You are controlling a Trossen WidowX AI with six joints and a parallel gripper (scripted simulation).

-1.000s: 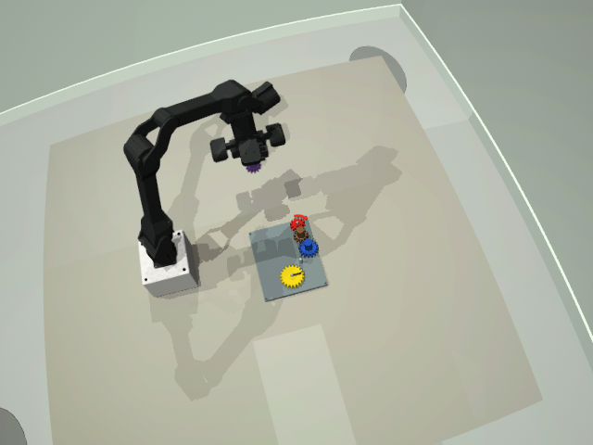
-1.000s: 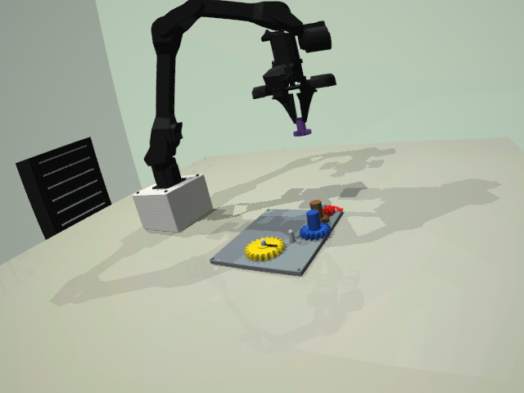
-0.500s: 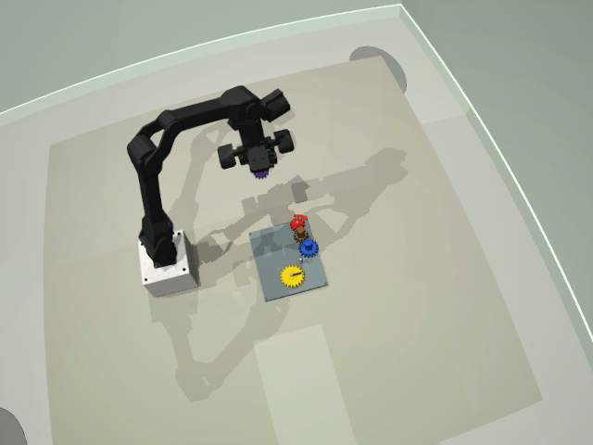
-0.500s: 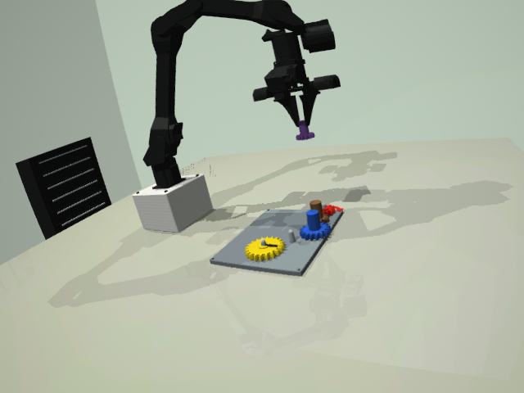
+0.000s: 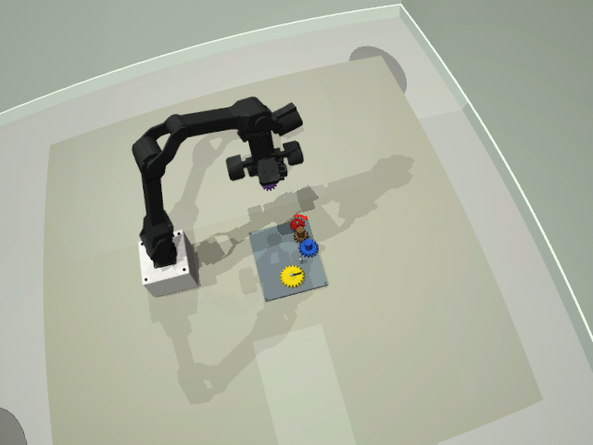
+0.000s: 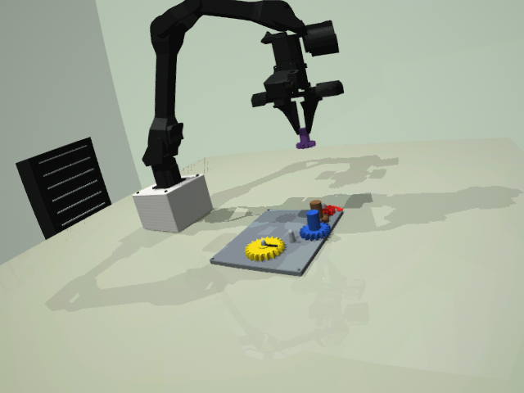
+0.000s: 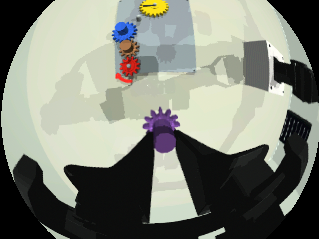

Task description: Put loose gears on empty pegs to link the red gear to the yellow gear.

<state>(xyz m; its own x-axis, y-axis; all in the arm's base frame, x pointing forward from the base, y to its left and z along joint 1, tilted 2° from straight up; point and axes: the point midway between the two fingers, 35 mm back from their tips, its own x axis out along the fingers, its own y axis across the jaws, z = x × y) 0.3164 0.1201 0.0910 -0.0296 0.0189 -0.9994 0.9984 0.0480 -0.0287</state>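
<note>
Right now the blue gear is 7 cm ahead of my gripper tip, 15 cm to the right of it and 13 cm below it. The rest, counted from my gripper tip: purple gear (1 cm below); then red arrow (7 cm ahead, 5 cm to the right, 14 cm below); then red gear (5 cm ahead, 7 cm to the right, 14 cm below).
</note>
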